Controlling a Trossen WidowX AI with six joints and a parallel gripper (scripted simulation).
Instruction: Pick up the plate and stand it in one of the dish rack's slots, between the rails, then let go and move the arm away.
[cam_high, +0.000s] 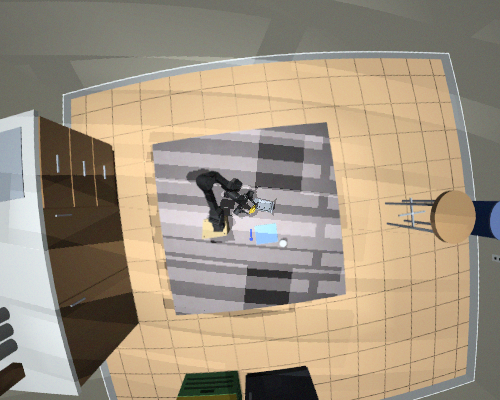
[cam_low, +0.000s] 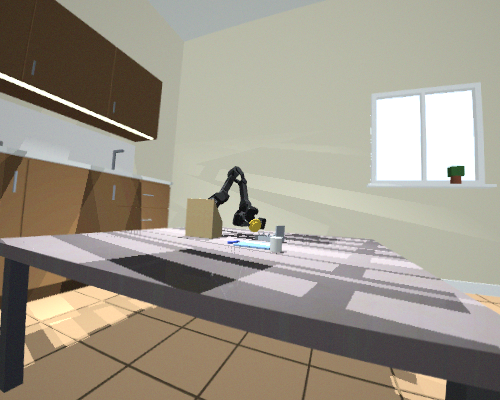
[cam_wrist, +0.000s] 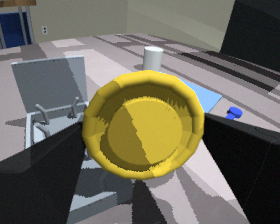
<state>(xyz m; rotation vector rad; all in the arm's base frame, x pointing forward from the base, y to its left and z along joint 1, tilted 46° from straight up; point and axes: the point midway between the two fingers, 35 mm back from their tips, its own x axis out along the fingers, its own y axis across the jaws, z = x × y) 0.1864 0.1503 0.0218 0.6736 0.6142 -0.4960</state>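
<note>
My gripper tip is now 60 mm short of the dish rack, 50 mm above it and 30 mm to the right of it. Also, from my gripper tip: blue utensil 180 mm to the right, 70 mm below, 20 mm behind; then plate 10 mm behind.
</note>
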